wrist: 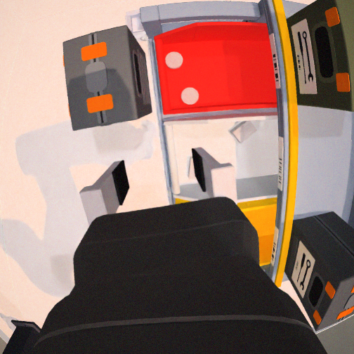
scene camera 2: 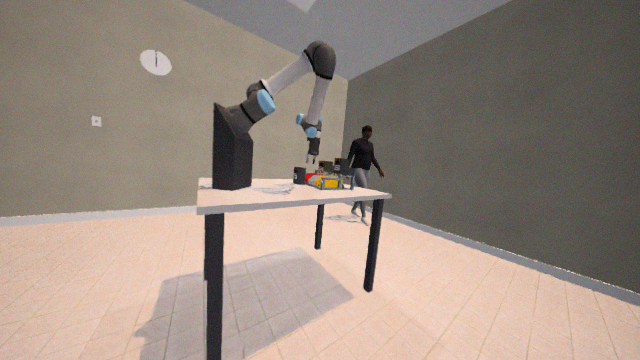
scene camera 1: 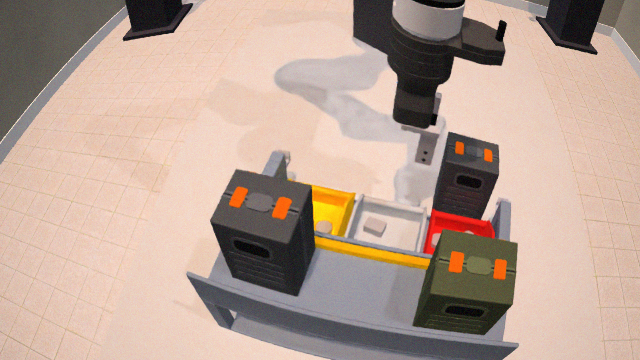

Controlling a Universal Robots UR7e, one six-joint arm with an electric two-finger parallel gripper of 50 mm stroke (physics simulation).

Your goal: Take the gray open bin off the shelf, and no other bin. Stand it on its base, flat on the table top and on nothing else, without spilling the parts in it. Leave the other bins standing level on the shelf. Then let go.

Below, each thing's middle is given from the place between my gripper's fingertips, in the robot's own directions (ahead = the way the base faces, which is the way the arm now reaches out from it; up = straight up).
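Gray open bin (scene camera 1: 405, 227): my gripper 50 mm to the left of it, 70 mm short of it, 130 mm above it. Yellow bin (scene camera 1: 335, 206): from my hand, 160 mm to the right, 50 mm ahead, 130 mm below. Red bin (scene camera 1: 439, 220): from my hand, 60 mm to the left, 100 mm ahead, 130 mm below.
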